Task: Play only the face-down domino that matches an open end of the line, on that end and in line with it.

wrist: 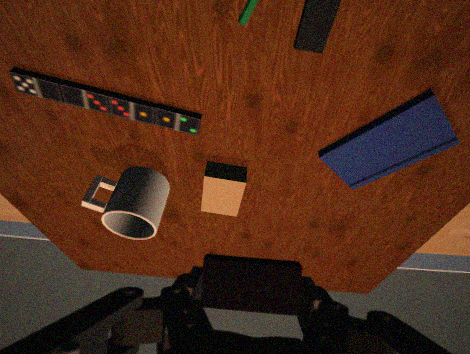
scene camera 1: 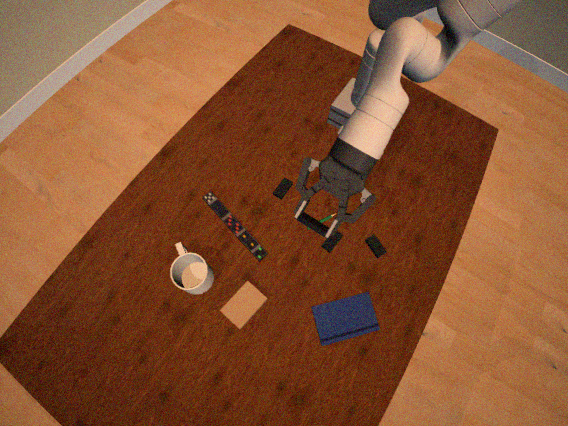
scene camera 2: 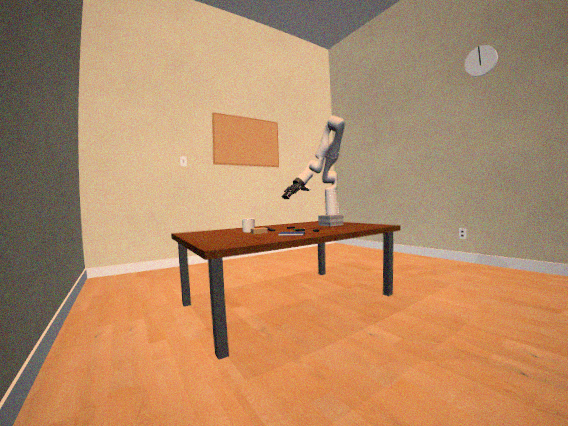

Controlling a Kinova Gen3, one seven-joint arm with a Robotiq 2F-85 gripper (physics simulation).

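Frame: origin at the arm's base, x right, y back, z down, level; millimetres.
Where they show: gripper, fingertip midpoint: (wrist: pixel 250 287) (scene camera 1: pixel 311 227) (scene camera 2: pixel 284 197); arm's base, link origin: (scene camera 2: pixel 331 214).
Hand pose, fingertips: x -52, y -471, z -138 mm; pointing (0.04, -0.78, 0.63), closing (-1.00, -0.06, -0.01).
Things, the pixels of their top centre, and the offset from my fingertips. "*": a spot on its surface instead.
- dark domino, top centre: (wrist: pixel 249 309) (scene camera 1: pixel 314 221) dx +0, dy +7, dz -14 mm
- domino line, surface spot: (wrist: pixel 107 103) (scene camera 1: pixel 233 223) * dx +182, dy -13, dz +208 mm
- second domino, top centre: (wrist: pixel 318 20) (scene camera 1: pixel 332 240) dx -50, dy +76, dz +208 mm
- third domino, top centre: (scene camera 1: pixel 376 245) dx -152, dy +120, dz +208 mm
- green pencil, top centre: (scene camera 1: pixel 322 220) dx -4, dy +111, dz +211 mm
- white mug, top centre: (wrist: pixel 118 223) (scene camera 1: pixel 185 264) (scene camera 2: pixel 248 218) dx +197, dy -162, dz +132 mm
- tan block, top centre: (wrist: pixel 221 198) (scene camera 1: pixel 243 304) (scene camera 2: pixel 258 228) dx +52, dy -166, dz +188 mm
- blue book, top centre: (wrist: pixel 386 150) (scene camera 1: pixel 346 318) (scene camera 2: pixel 291 232) dx -163, dy -75, dz +206 mm
My gripper (scene camera 1: pixel 316 220) (scene camera 2: pixel 286 195) (wrist: pixel 250 287) is tilted, well above the table, and shut on a dark domino (scene camera 1: pixel 311 222) (wrist: pixel 251 280). No pips show on the held domino. The domino line (scene camera 1: pixel 235 227) (wrist: pixel 107 103) lies face-up, with several white pips at its upper-left end and two green pips at its lower-right end in scene camera 1. Three face-down dominoes lie loose there: one domino (scene camera 1: pixel 283 188) left of the gripper, a second domino (scene camera 1: pixel 331 242) (wrist: pixel 317 27) just beyond the fingertips in the picture, and a third domino (scene camera 1: pixel 375 246) to the right.
A green pencil (scene camera 1: pixel 327 218) (wrist: pixel 247 12) lies beneath the gripper. A white mug (scene camera 1: pixel 200 285) (scene camera 2: pixel 248 225) (wrist: pixel 142 192) stands near the line. A tan block (scene camera 1: pixel 243 304) (wrist: pixel 223 196) lies beside the mug, and a blue book (scene camera 1: pixel 345 317) (wrist: pixel 392 140) lies farther right.
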